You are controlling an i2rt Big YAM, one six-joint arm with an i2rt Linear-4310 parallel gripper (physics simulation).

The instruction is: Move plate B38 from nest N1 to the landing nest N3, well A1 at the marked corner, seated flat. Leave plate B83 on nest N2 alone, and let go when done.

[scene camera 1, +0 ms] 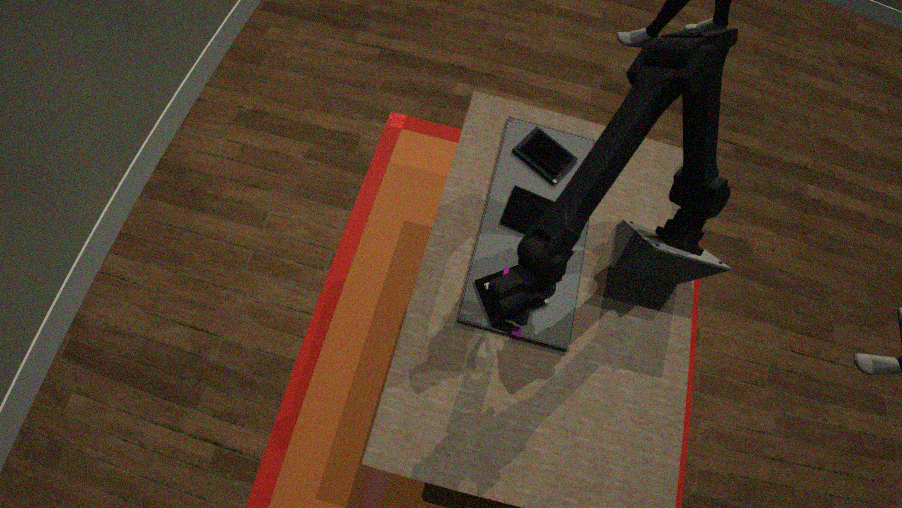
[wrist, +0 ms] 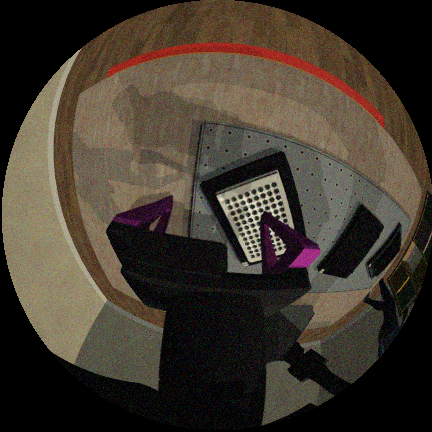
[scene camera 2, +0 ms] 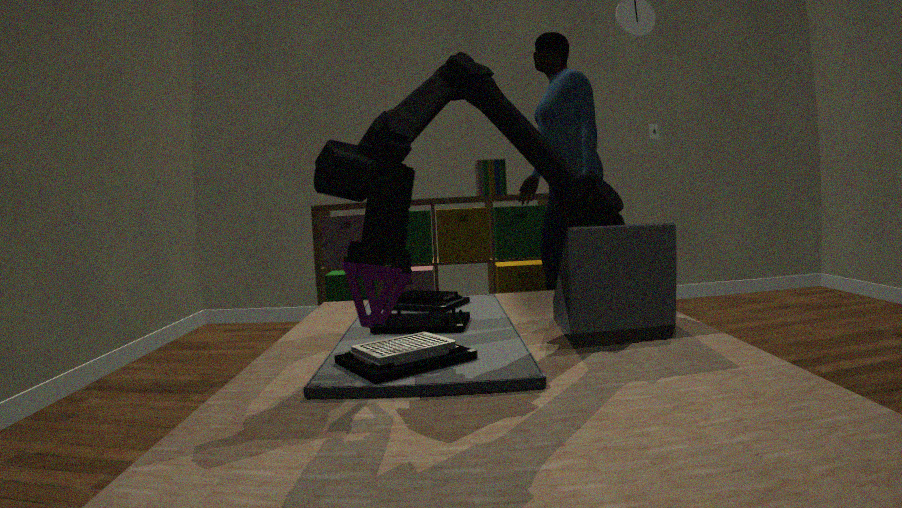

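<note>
A white, many-holed plate [scene camera 1: 486, 285] [scene camera 2: 407, 347] [wrist: 245, 215] sits in a black nest [scene camera 2: 422, 368] [wrist: 247, 172] at the near end of the grey board. Its label is unreadable, so I cannot confirm it is B38. My gripper [scene camera 1: 511, 301] [scene camera 2: 373, 324] [wrist: 218, 207] is open and empty, its purple fingers spread above that plate's area; the arm hides much of the plate in scene camera 1. A dark, flat unit [scene camera 1: 523, 208] [wrist: 352, 242], probably a nest bearing a black plate, lies mid-board. A dark nest [scene camera 1: 534, 168] lies at the far end, a pale mark at one corner.
The grey board [scene camera 1: 498, 141] [scene camera 2: 504, 372] [wrist: 220, 145] lies on the wood-look table. The arm's grey pedestal [scene camera 1: 643, 271] [scene camera 2: 621, 277] stands beside the board. A person in blue [scene camera 2: 571, 119] stands behind the table, near a shelf unit [scene camera 2: 403, 203].
</note>
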